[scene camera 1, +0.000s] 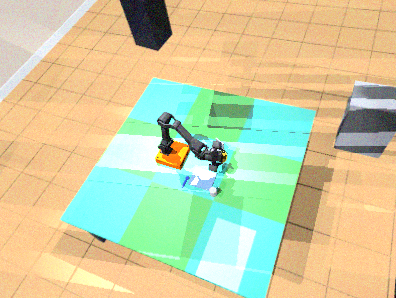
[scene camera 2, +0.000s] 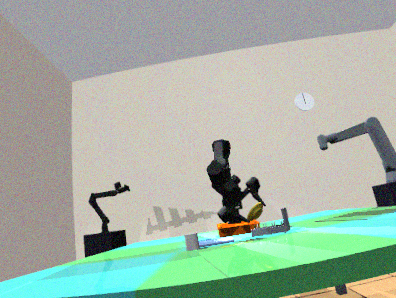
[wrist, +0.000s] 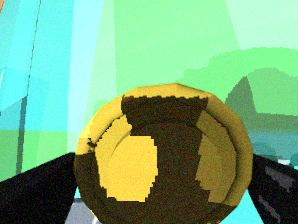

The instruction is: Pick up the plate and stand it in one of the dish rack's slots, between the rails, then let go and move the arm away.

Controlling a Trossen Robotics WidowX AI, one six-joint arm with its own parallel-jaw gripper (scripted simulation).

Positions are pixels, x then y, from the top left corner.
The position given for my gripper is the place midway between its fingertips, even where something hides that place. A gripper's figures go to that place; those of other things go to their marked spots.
Scene:
My gripper (wrist: 162,163): 10 cm from the lens. A yellow plate (wrist: 160,146) is 9 cm from the lens.

